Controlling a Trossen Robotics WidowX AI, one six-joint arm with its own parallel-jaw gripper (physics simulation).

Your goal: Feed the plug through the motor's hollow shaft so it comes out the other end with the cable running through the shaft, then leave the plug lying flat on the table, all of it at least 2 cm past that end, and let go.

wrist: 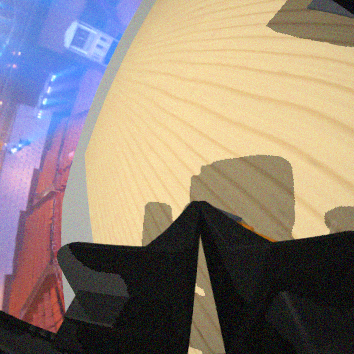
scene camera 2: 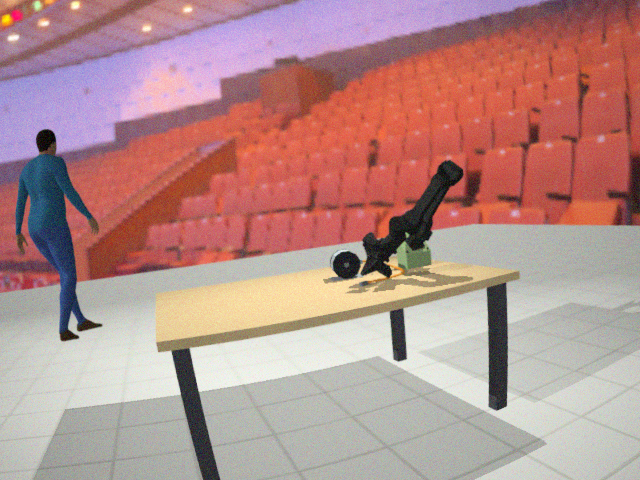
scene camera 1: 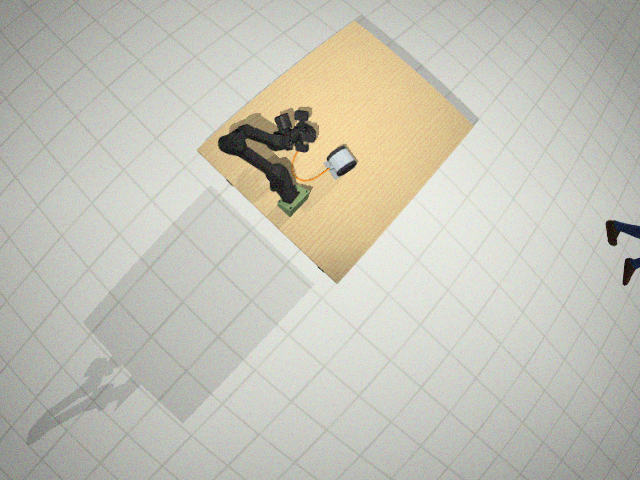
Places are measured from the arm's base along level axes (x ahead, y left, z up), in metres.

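Pixels of known places: gripper, fingertip midpoint: (wrist: 197, 207) (scene camera 2: 361, 274); arm's base, link origin: (scene camera 2: 414, 242) (scene camera 1: 290, 197).
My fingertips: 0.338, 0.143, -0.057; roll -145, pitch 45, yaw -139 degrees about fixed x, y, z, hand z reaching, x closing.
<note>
Ahead of a thing's pixels: the offset from my fingertips to its top centre, as dx, dy, dz. "spot": to the spot under its first point. Level surfaces: height alone.
My gripper (wrist: 197, 207) (scene camera 1: 302, 141) (scene camera 2: 367, 271) is shut, its fingertips meeting low over the table with nothing between them. The grey plug @(+0.000, +0.009, -0.022) (wrist: 230, 215) peeks out just behind the right finger in the wrist view, with a bit of its orange cable @(spot: -0.029, -0.002, -0.029) (wrist: 254, 230) beside it; most of it is hidden. The orange cable (scene camera 1: 309, 178) (scene camera 2: 390, 275) curves across the table from near the gripper to the motor. The white and black motor @(-0.059, -0.214, +0.066) (scene camera 1: 341, 162) (scene camera 2: 346, 263) lies on its side to the right of the gripper.
The arm stands on a green base (scene camera 1: 294, 202) (scene camera 2: 413, 257) near the edge of the wooden table @(dz -0.036) (scene camera 1: 390, 119) (scene camera 2: 270, 300) (wrist: 211, 88). In the wrist view the table's edge runs close by on the left of the fingers.
</note>
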